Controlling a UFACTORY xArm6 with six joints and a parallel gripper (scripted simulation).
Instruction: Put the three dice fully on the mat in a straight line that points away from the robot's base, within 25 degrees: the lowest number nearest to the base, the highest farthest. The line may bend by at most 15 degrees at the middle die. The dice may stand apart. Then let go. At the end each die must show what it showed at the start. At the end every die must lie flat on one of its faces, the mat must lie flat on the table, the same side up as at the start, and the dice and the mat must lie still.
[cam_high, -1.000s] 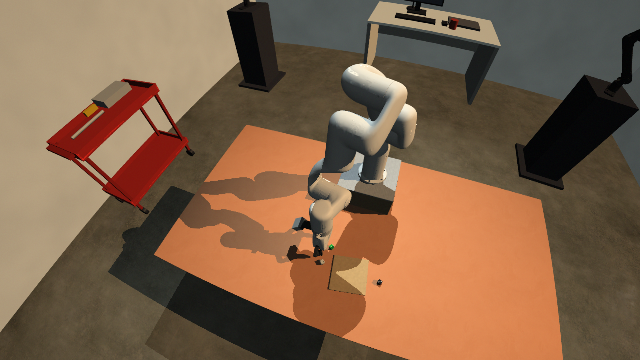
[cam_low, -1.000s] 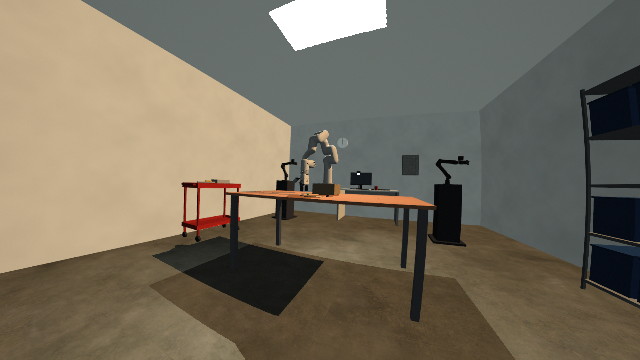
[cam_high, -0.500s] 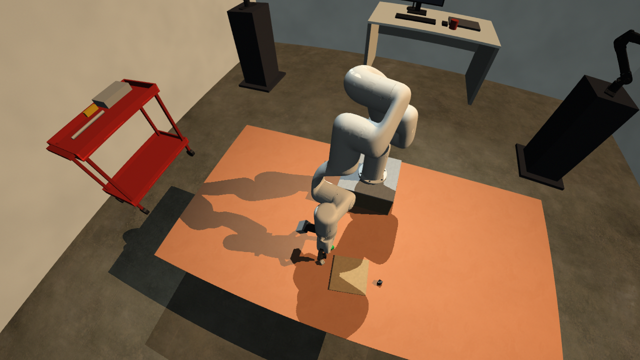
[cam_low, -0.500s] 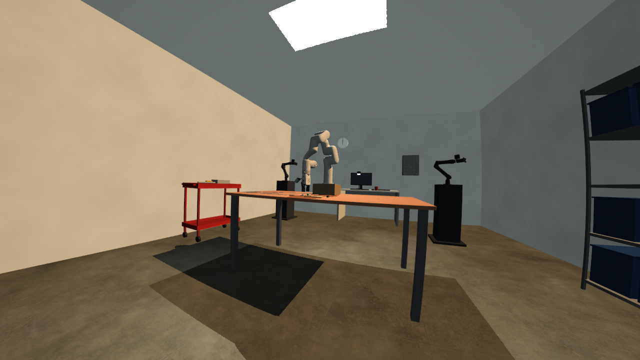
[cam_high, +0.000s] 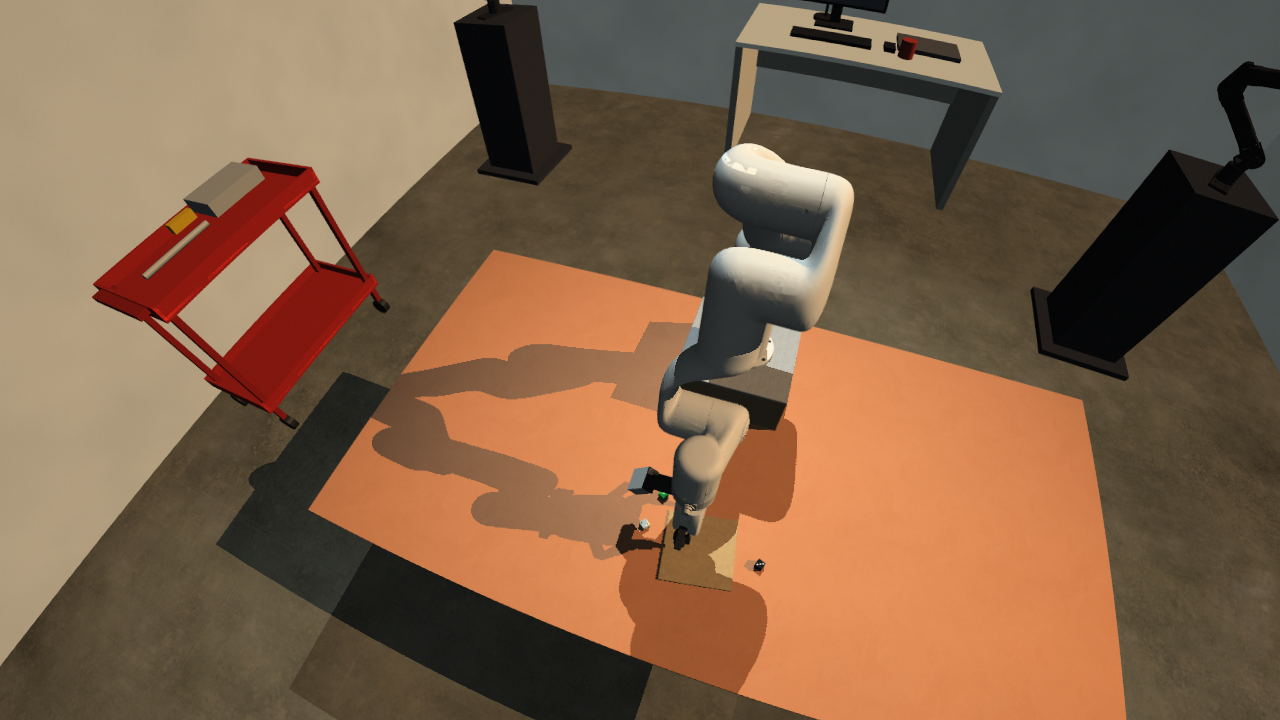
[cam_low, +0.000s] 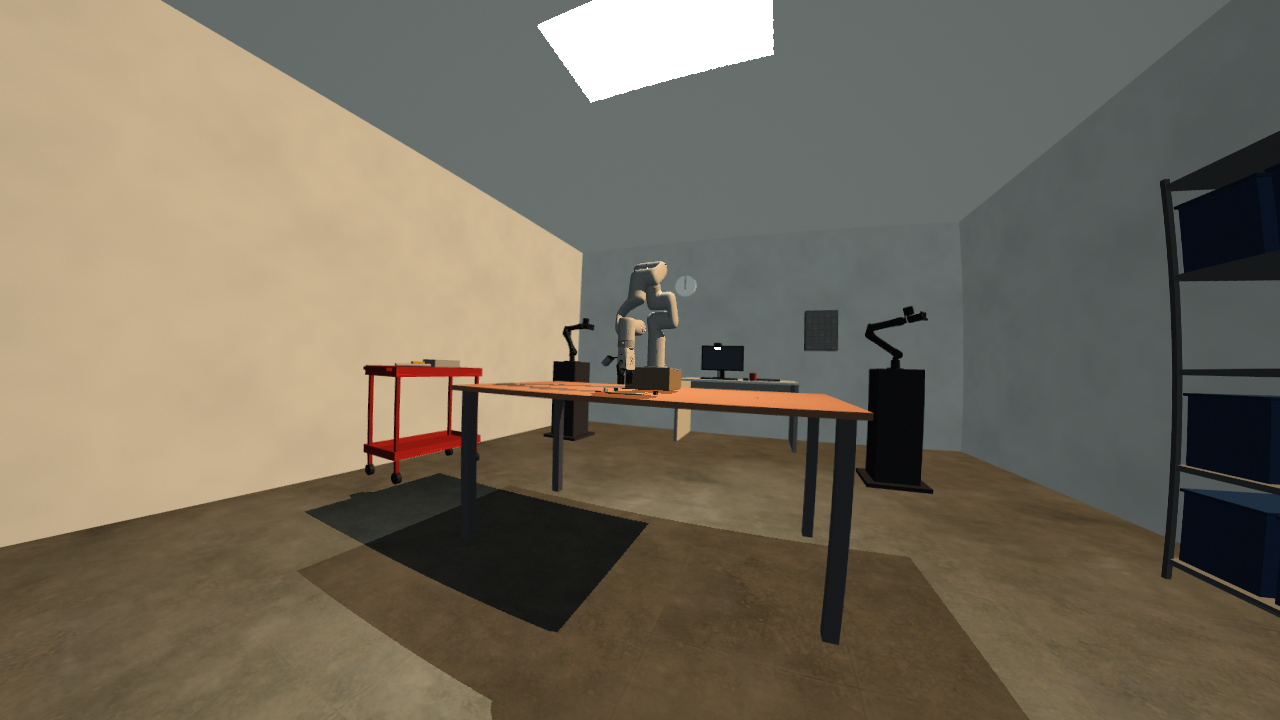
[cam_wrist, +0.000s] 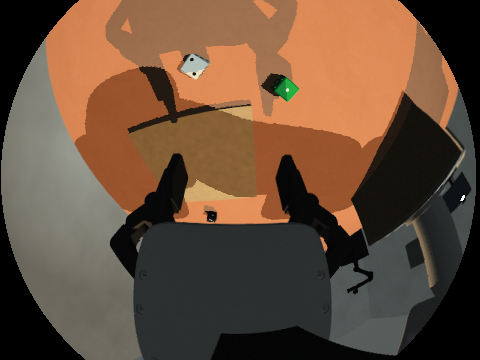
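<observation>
Now: hand 40 mm to the right of the tan mat, 40 mm short of it and 40 mm above it. The rest, counted from my hand: black die (160 mm to the left, 40 mm below, 30 mm ahead); green die (70 mm to the right, 40 mm below, 40 mm behind); white die (80 mm to the right, 40 mm below, 30 mm ahead).
</observation>
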